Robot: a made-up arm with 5 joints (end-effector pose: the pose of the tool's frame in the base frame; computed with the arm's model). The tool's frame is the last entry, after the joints.
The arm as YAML. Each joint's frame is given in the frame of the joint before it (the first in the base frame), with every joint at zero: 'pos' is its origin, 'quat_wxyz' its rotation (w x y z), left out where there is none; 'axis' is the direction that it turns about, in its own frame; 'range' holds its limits. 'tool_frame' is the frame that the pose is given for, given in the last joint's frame.
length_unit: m
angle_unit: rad
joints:
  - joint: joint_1
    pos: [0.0, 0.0, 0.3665]
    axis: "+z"
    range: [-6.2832, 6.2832]
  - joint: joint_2
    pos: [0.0, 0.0, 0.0]
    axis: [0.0, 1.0, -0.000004]
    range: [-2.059, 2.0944]
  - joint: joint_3
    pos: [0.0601, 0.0, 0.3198]
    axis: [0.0, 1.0, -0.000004]
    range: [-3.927, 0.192]
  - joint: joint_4
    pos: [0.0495, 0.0, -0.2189]
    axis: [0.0, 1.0, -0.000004]
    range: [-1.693, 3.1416]
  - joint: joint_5
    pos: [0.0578, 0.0, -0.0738]
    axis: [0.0, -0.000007, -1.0]
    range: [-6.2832, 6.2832]
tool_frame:
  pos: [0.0, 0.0, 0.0]
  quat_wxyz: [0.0, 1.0, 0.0, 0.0]
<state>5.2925 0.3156 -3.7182 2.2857 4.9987</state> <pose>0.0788 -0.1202 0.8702 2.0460 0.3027 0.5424</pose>
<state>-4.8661 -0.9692 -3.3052 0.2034 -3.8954</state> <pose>-0.0831 -0.5362 0.6429 0.8364 -0.4411 0.6142</pose>
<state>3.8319 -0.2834 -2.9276 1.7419 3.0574</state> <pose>0.0131 0.0108 0.9553 1.9209 0.7834 -1.7882</pose>
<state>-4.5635 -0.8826 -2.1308 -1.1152 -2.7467</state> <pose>0.0480 -0.3198 0.8319 0.7260 -0.9309 1.9117</pose>
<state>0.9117 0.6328 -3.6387 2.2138 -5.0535</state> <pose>0.1906 0.2461 0.8017 -2.3727 0.3805 -0.4818</pose>
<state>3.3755 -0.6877 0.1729 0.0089 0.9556</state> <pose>-0.0784 -0.0187 0.4491 -0.9518 -2.5222 0.3904</pose>
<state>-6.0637 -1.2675 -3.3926 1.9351 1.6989</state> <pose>-0.5187 -0.1157 0.5723 -0.3275 0.2989 -1.2045</pose>
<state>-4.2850 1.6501 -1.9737 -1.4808 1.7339</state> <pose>-0.2027 0.4450 0.1628 -1.3425 -0.1784 0.4988</pose>
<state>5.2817 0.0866 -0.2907 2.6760 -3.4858</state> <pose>0.0481 -0.0752 0.4976 -0.2328 -0.6827 -1.2918</pose>
